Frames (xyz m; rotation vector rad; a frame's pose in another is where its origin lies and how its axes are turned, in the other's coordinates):
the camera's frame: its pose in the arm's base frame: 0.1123 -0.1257 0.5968 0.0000 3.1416 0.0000
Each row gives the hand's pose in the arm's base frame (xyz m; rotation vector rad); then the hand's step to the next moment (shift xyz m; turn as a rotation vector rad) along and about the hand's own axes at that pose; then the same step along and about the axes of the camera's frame.
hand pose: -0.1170 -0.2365 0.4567 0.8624 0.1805 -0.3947
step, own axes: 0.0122 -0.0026 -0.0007 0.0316 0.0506 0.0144
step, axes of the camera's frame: -0.0101 -0.0042 0.0061 -0.0494 0.0102 -0.0349
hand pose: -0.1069 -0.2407 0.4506 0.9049 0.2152 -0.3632
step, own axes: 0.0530 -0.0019 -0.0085 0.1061 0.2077 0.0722
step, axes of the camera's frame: -0.0477 -0.0057 0.0241 -0.1817 0.0364 -0.1590
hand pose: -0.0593 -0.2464 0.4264 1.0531 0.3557 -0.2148
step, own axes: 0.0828 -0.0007 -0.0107 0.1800 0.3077 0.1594
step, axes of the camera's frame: -0.0742 0.0087 0.0373 -0.2998 0.0078 -0.2501
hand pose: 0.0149 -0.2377 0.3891 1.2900 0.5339 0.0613
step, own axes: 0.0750 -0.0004 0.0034 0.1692 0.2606 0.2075
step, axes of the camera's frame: -0.0671 0.0220 0.0255 -0.2983 -0.0527 -0.2187
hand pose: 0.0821 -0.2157 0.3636 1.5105 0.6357 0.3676
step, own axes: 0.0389 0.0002 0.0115 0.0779 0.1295 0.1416
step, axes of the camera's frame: -0.0375 0.0139 0.0066 -0.1663 -0.0607 -0.1075
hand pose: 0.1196 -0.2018 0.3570 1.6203 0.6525 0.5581
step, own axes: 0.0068 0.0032 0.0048 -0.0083 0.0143 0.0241
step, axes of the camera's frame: -0.0085 0.0009 -0.0024 -0.0119 -0.0244 -0.0107
